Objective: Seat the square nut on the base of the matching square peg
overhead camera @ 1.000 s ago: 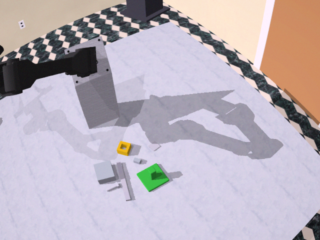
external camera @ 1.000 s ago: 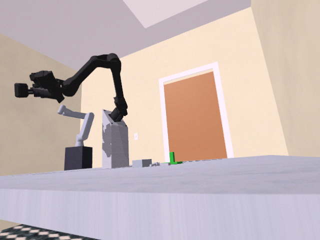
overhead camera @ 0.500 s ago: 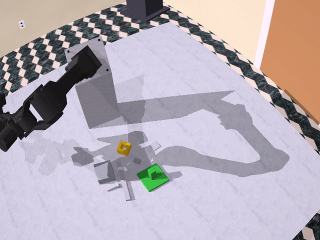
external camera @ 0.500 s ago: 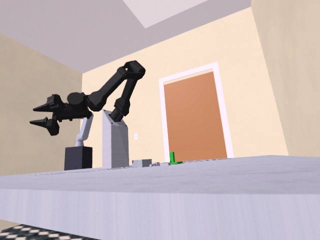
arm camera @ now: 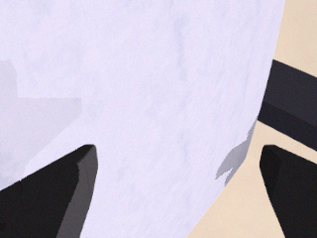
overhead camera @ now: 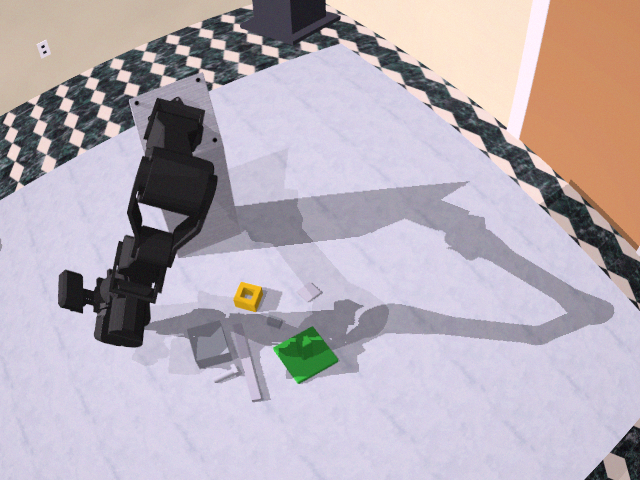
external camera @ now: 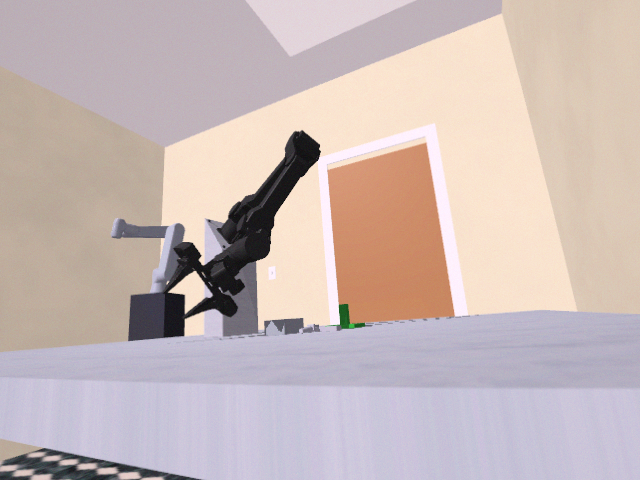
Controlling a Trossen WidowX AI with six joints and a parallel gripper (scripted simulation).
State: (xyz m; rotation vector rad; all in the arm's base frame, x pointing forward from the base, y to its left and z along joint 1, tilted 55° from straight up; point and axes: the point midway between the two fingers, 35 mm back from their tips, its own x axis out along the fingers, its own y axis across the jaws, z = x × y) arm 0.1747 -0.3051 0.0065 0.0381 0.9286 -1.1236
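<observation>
Now: hand 23 cm to the right of the small cube, 23 cm short of it and 9 cm above it. Round my hand: grey block (17 cm ahead, 12 cm to the left, 8 cm below); then long grey bar (24 cm ahead, 14 cm to the left, 9 cm below); then small grey piece (23 cm ahead, 10 cm to the left, 9 cm below).
</observation>
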